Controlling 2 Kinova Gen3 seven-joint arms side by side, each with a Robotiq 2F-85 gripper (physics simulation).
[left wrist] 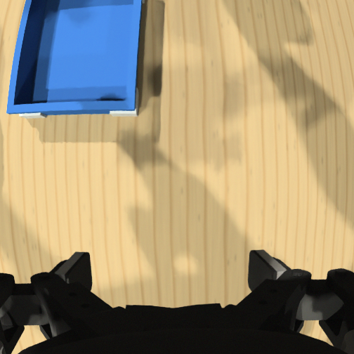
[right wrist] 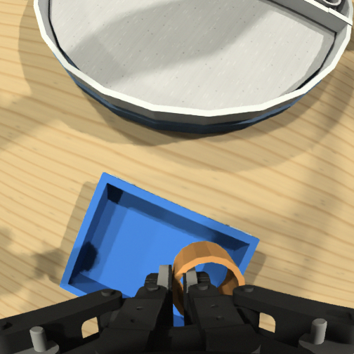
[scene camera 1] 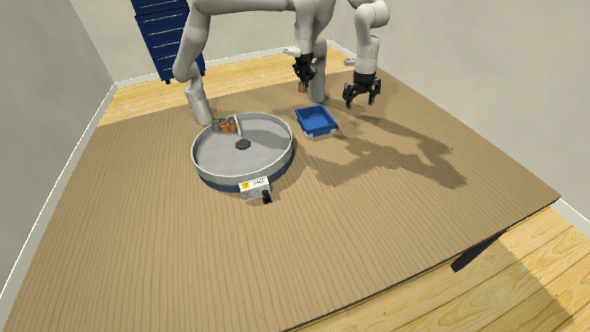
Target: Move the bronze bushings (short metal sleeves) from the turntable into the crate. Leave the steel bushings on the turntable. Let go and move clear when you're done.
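Seen in the pictures: left gripper, between the fingertips: (scene camera 1: 359, 106); right gripper, between the fingertips: (scene camera 1: 304, 88); left arm's base, origin of its link: (scene camera 1: 316, 98); right arm's base, origin of its link: (scene camera 1: 205, 120).
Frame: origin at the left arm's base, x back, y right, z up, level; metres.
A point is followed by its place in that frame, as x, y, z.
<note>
My right gripper (scene camera 1: 305, 84) {-0.234, 0.149, 0.200} (right wrist: 177, 279) is shut on the wall of a bronze bushing (scene camera 1: 302, 88) {-0.237, 0.160, 0.202} (right wrist: 202, 251), one fingertip inside the ring. In the right wrist view the bushing overlaps the right part of the blue crate (scene camera 1: 316, 119) {-0.208, 0.082, 0.005} (left wrist: 87, 50) (right wrist: 135, 240) and is held above it. The visible crate floor holds no bushing. Two more bronze bushings (scene camera 1: 224, 128) {-0.218, 0.527, 0.079} (scene camera 1: 233, 126) {-0.231, 0.486, 0.087} stand on the turntable (scene camera 1: 220, 157) {-0.377, 0.565, 0.053} (right wrist: 200, 75) beside its divider, with a grey steel bushing (scene camera 1: 216, 126) {-0.197, 0.560, 0.086} to their left. My left gripper (scene camera 1: 360, 104) {-0.449, 0.000, 0.193} (left wrist: 169, 270) is open and empty, right of the crate.
A light divider (scene camera 1: 239, 126) {-0.190, 0.461, 0.053} (right wrist: 310, 11) stands on the turntable, and a dark hub (scene camera 1: 243, 144) {-0.341, 0.463, 0.061} is at its middle. A white box (scene camera 1: 254, 188) {-0.586, 0.464, 0.052} with a black knob (scene camera 1: 267, 196) {-0.613, 0.427, 0.024} is at its front. A blue cabinet (scene camera 1: 167, 42) stands behind the table (scene camera 1: 175, 250) {-0.707, 0.757, 0.000}.
</note>
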